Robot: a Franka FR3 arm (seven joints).
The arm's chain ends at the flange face. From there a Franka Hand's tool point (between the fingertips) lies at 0.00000 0.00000 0.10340 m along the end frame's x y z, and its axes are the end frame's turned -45 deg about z.
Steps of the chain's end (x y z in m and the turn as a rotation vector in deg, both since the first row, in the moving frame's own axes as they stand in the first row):
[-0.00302, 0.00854, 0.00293, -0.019, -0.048, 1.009]
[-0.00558, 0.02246, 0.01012, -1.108, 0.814, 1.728]
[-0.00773, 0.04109, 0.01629, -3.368, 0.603, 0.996]
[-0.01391, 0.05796, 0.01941, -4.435, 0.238, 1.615]
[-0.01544, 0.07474, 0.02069, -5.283, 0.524, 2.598]
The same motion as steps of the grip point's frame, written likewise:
[-0.00826, 0.00387, 0.00293, 0.021, -0.047, 1.009]
[-0.02024, 0.01438, 0.01009, -1.359, -0.208, 1.728]
[-0.03809, 0.02862, 0.01611, -2.808, -1.955, 0.996]
[-0.05625, 0.03703, 0.01910, -3.304, -2.968, 1.615]
[-0.07000, 0.04919, 0.02025, -4.106, -3.365, 2.598]

